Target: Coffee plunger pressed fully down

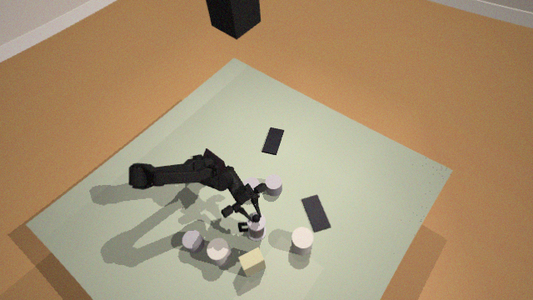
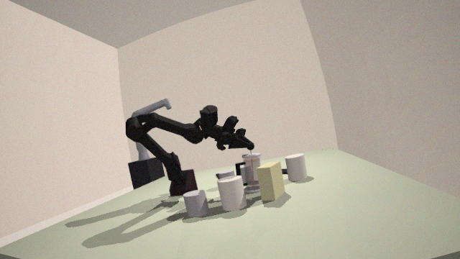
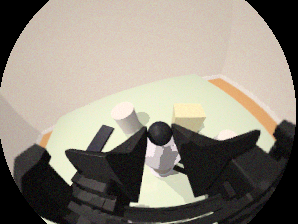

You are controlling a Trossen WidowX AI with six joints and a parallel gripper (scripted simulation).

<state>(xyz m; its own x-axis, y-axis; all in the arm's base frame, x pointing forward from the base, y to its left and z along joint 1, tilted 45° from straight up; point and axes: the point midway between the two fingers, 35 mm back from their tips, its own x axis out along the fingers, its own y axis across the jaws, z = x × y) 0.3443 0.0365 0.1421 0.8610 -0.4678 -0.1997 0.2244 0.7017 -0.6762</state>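
Right now the coffee press is 9 cm below my gripper tip, 3 cm behind it and 1 cm to the right of it. The rest, counted from my gripper tip: yellow block (12 cm below, 11 cm to the right, 6 cm ahead).
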